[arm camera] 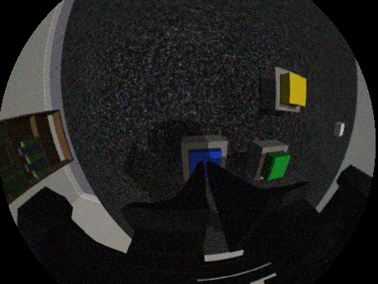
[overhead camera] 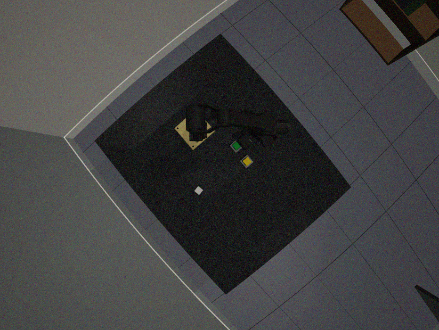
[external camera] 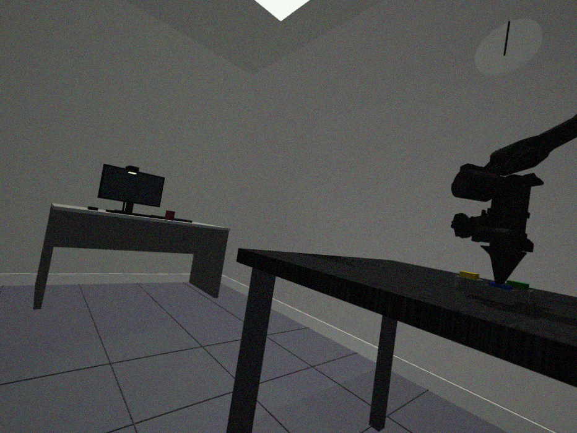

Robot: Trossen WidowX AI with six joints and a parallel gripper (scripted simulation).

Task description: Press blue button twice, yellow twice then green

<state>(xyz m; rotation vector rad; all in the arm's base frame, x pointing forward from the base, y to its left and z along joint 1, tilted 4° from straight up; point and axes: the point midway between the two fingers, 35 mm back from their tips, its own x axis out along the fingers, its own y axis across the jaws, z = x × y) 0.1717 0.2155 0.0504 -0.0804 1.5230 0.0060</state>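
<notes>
My gripper tip is 10 mm above the blue button. The rest, counted from my gripper tip: yellow button (90 mm ahead, 100 mm to the right); green button (10 mm behind, 100 mm to the right); small white block (60 mm ahead, 380 mm to the right, 20 mm below).
</notes>
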